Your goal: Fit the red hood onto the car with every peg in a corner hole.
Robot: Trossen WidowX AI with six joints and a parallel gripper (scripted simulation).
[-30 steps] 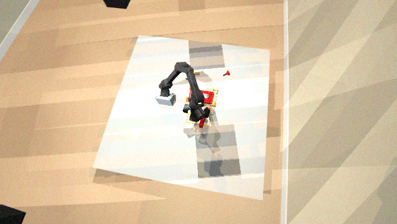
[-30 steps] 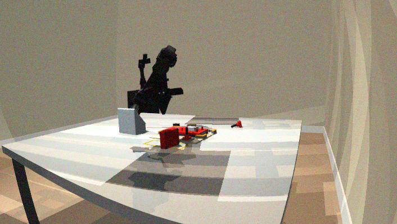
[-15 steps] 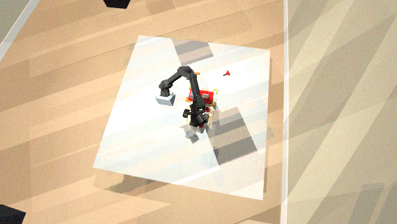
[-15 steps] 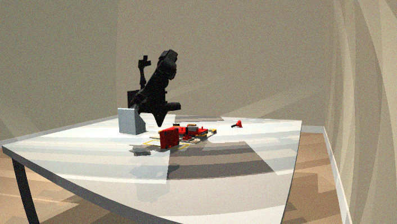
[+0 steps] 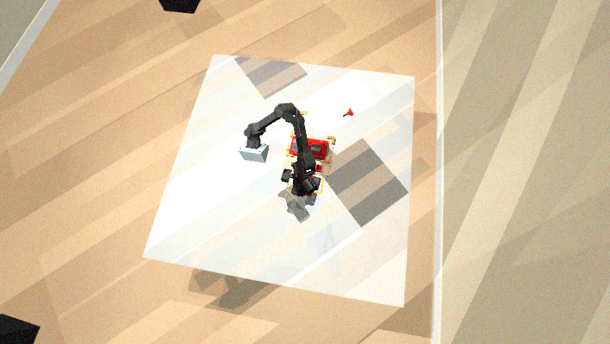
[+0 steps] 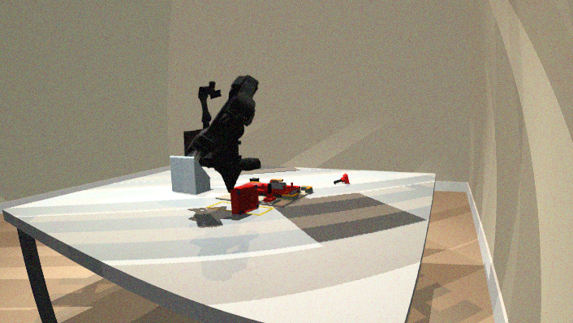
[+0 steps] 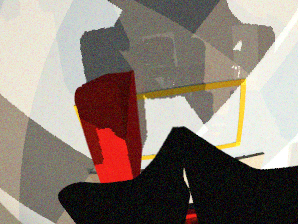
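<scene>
Now: gripper tip 4 cm short of the red hood, 2 cm above it and 1 cm to the right of it. The rest, counted from my gripper tip: jig 21 cm to the left, 4 cm below.
</scene>
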